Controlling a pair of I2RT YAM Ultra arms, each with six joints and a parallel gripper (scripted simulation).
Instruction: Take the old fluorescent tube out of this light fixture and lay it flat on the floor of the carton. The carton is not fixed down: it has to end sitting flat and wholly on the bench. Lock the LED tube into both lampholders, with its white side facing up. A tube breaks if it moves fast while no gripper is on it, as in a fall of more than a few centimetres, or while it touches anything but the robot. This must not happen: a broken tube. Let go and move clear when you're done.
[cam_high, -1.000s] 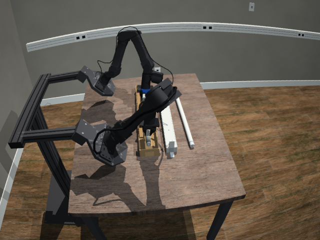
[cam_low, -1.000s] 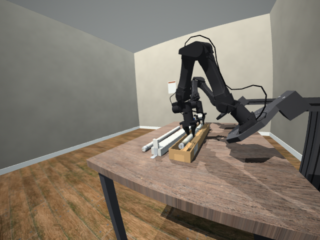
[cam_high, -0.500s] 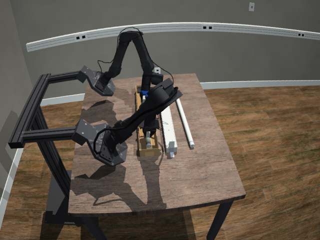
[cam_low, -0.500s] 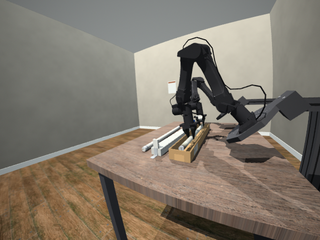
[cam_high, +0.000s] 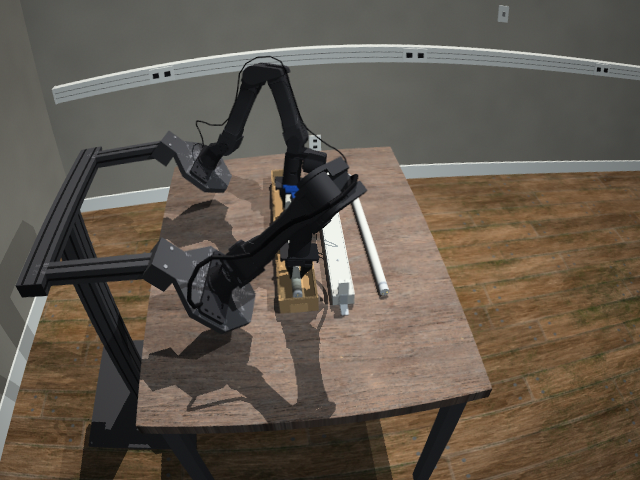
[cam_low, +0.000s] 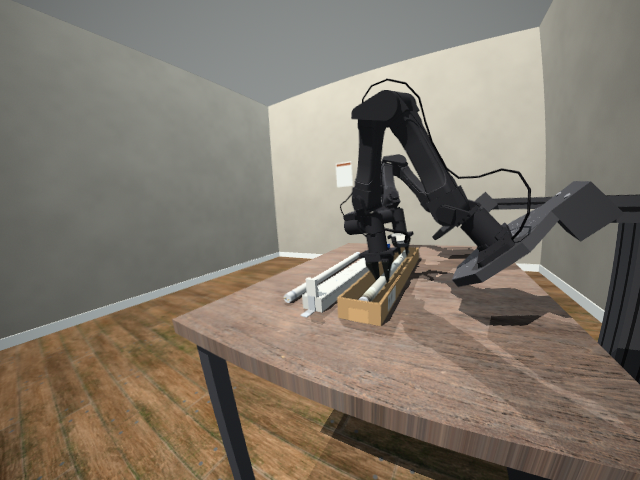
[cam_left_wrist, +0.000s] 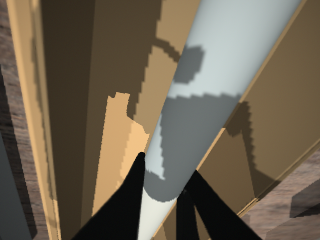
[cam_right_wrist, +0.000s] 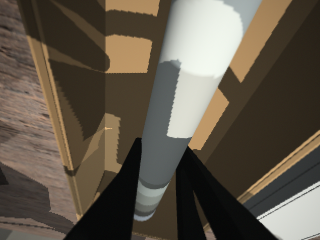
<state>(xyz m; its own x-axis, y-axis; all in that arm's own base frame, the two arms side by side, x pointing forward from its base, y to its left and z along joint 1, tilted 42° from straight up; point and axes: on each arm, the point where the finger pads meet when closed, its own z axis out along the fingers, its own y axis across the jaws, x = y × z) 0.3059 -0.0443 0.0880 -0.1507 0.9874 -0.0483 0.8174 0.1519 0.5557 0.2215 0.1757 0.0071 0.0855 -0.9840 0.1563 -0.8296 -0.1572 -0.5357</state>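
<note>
The light fixture lies 130 mm to the right of my left hand, 110 mm ahead of it and 20 mm above it. From my left hand the other things lie so: old fluorescent tube: 120 mm to the right, 20 mm behind; then carton: 120 mm to the right, 20 mm behind, 10 mm below; then LED tube: 220 mm ahead, 150 mm to the right, 20 mm below.
</note>
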